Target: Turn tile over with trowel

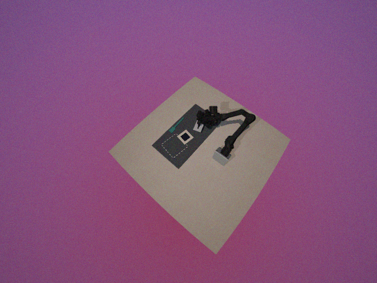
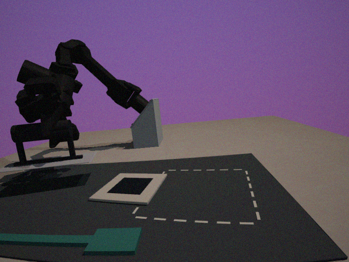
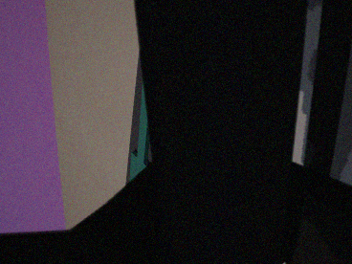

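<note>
My gripper tip is now 120 mm to the right of the dark mat, 120 mm above it and 20 mm short of it. From my gripper tip the other things lie so: tile (170 mm to the left, 100 mm below); then flat green tool (150 mm ahead, 140 mm to the left, 100 mm below).
</note>
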